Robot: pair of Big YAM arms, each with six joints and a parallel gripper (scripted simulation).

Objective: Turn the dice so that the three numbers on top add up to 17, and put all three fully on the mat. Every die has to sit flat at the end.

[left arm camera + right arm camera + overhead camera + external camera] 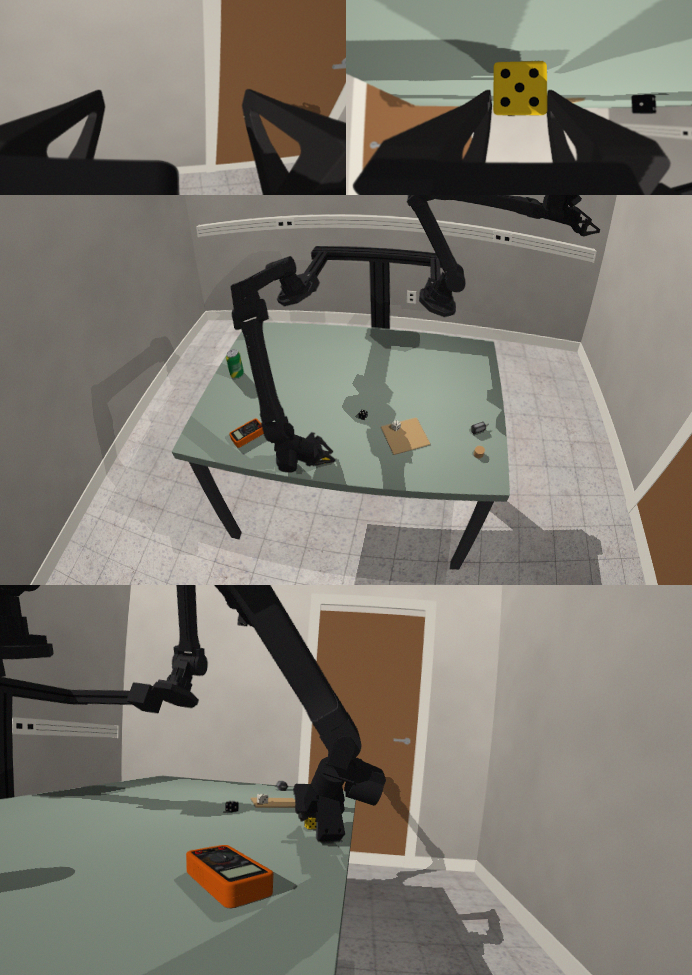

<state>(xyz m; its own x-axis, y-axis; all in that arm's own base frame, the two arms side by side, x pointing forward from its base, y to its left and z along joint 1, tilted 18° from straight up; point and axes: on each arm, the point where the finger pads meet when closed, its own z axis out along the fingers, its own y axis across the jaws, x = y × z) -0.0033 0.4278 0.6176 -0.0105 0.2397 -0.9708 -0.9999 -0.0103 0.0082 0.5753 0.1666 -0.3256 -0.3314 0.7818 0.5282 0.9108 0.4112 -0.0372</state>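
The yellow die is 1 cm ahead of my right hand, 2 cm to the right of it and 1 cm below it. Also, from my right hand: black die 22 cm behind, 7 cm to the left, 1 cm below; tan mat 14 cm behind, 24 cm to the left, 2 cm below; white die 17 cm behind, 20 cm to the left.
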